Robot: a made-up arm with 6 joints.
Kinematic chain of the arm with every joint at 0, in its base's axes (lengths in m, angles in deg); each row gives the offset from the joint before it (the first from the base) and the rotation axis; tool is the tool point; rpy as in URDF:
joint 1: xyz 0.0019 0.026 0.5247 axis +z
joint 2: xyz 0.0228 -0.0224 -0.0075 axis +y
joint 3: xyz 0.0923 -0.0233 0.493 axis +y
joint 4: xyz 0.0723 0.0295 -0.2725 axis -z
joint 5: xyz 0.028 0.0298 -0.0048 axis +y
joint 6: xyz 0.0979 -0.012 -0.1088 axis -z
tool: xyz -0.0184 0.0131 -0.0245 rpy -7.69 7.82 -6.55
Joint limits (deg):
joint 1: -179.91..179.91
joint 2: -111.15..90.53
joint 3: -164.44..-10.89
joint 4: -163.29..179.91
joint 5: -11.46..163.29
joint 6: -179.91..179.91
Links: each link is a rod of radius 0.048 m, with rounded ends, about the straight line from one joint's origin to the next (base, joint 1, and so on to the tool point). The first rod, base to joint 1, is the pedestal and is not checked.
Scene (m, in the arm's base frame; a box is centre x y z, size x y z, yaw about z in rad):
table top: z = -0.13
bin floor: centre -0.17 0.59 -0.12 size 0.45 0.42 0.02 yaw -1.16
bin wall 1: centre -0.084 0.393 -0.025 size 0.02 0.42 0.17 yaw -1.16
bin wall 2: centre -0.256 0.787 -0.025 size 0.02 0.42 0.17 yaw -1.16
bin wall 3: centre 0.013 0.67 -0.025 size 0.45 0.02 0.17 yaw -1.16
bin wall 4: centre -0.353 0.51 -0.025 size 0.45 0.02 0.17 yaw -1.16
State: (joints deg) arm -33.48 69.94 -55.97 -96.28 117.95 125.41
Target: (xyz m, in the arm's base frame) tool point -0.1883 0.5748 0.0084
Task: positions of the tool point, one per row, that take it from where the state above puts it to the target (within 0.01 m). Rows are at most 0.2 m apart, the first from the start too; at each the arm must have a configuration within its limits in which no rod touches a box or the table.
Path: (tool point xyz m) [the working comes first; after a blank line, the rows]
Joints at the target: 116.93 88.04 -87.98 -98.10 71.34 129.19
Straight joint move there: touches bin wall 3.

1: 0.4181 -0.2859 0.3187
2: 0.4752 -0.1617 0.3615
3: 0.4961 -0.0249 0.4030
4: 0.4787 0.1132 0.4441
5: 0.4242 0.2409 0.4860
6: 0.3373 0.3472 0.5303
7: 0.2896 0.4703 0.4492
8: 0.1962 0.5687 0.3516
9: 0.0711 0.6241 0.2421
10: -0.0651 0.6263 0.1258
11: -0.1883 0.5748 0.0084

